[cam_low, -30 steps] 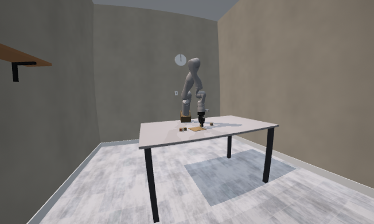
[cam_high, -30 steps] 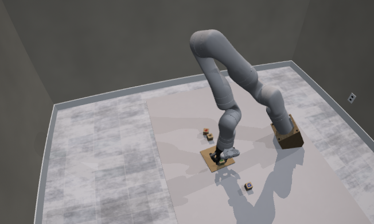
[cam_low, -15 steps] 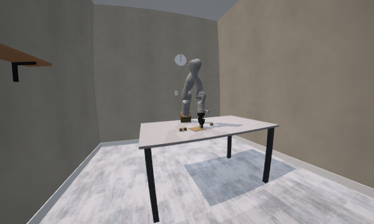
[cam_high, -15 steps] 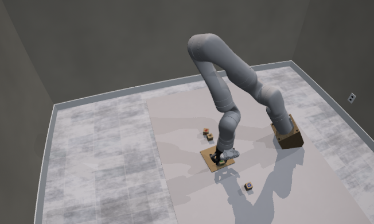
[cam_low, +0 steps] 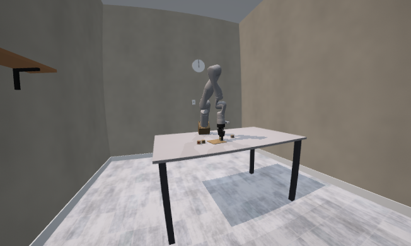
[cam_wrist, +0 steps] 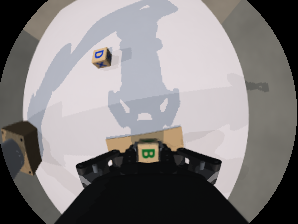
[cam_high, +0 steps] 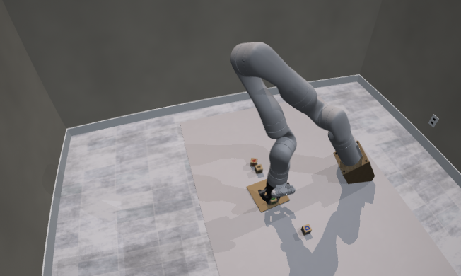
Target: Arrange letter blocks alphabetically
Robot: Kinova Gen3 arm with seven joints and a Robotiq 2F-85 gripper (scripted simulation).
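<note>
Right now my hand is 50 mm to the left of the tan mat and 30 mm above it. Round my hand: block (180 mm to the right, 10 mm below).
</note>
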